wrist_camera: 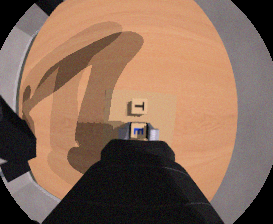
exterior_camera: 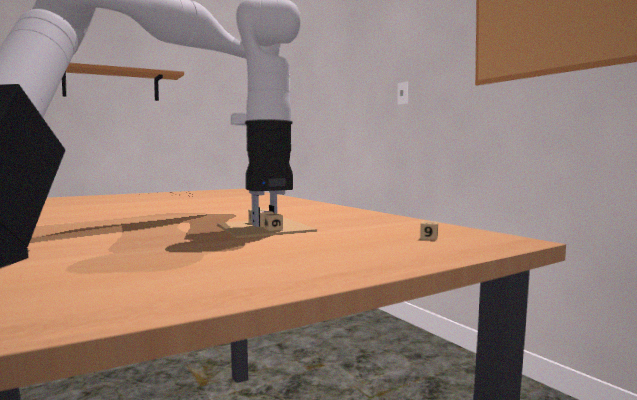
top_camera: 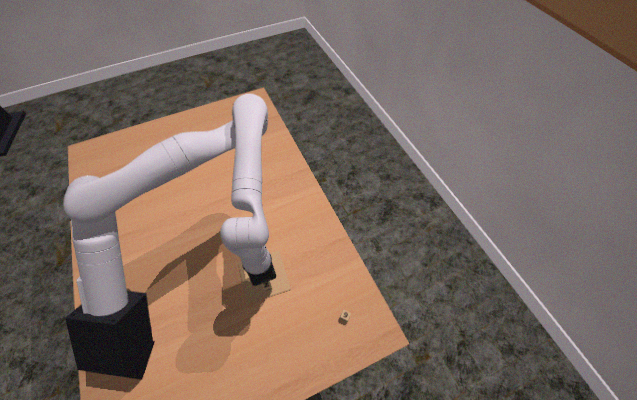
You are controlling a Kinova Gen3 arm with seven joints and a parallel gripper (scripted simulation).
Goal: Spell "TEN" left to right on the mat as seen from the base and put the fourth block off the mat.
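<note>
The mat lies 20 mm below my hand.
</note>
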